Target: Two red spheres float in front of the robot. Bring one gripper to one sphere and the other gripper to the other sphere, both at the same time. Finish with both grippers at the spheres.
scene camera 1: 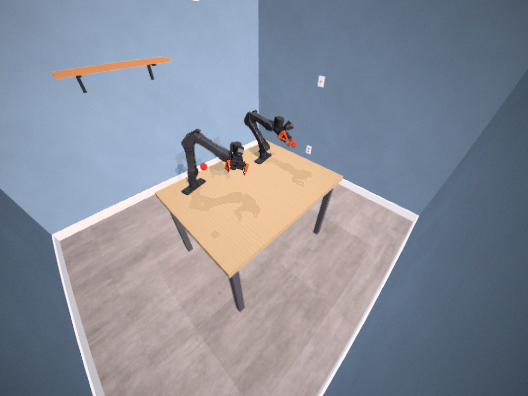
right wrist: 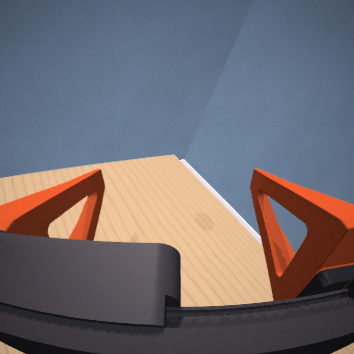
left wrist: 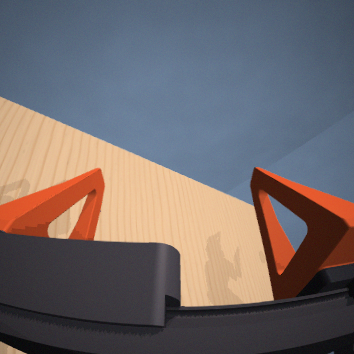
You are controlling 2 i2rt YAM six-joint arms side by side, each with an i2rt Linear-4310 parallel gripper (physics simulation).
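Pixels of known places: left gripper, fingertip midpoint: (scene camera 1: 290, 143) (left wrist: 176, 175); right gripper, fingertip midpoint: (scene camera 1: 237, 173) (right wrist: 177, 177); left arm's base at its link origin: (scene camera 1: 263, 158); right arm's base at its link origin: (scene camera 1: 194, 186).
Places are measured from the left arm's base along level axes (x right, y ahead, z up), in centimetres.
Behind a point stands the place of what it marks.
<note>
One red sphere (scene camera 1: 203, 166) {y 9.7, x 74.8, z 36.0 cm} floats beside the upright part of the right arm, to the left of the right gripper in the picture and apart from it. The other red sphere (scene camera 1: 294, 144) {y 29.3, x -0.1, z 22.8 cm} shows right at the fingertips of the left gripper in the scene view; whether it touches them I cannot tell. My left gripper (scene camera 1: 289, 140) {y 31.4, x 12.4, z 29.7 cm} (left wrist: 176, 175) {y 31.4, x 12.4, z 29.7 cm} is open, with nothing between its fingers. My right gripper (scene camera 1: 237, 172) {y 20.2, x 59.7, z 26.7 cm} (right wrist: 177, 177) {y 20.2, x 59.7, z 26.7 cm} is open and empty above the table. Neither sphere shows in the left wrist view or the right wrist view.
Both arms stand on the back part of the wooden table (scene camera 1: 280, 200) {y 41.3, x 40.2, z 0.0 cm} (left wrist: 150, 200) {y 45.9, x 37.6, z 0.0 cm} (right wrist: 150, 200) {y 35.0, x 81.2, z 0.0 cm}. A round shadow (scene camera 1: 215, 234) {y 23.6, x 88.0, z 0.0 cm} (right wrist: 204, 221) {y 23.1, x 88.1, z 0.0 cm} lies on its top. An orange wall shelf (scene camera 1: 112, 67) hangs at the upper left. Blue walls surround the table.
</note>
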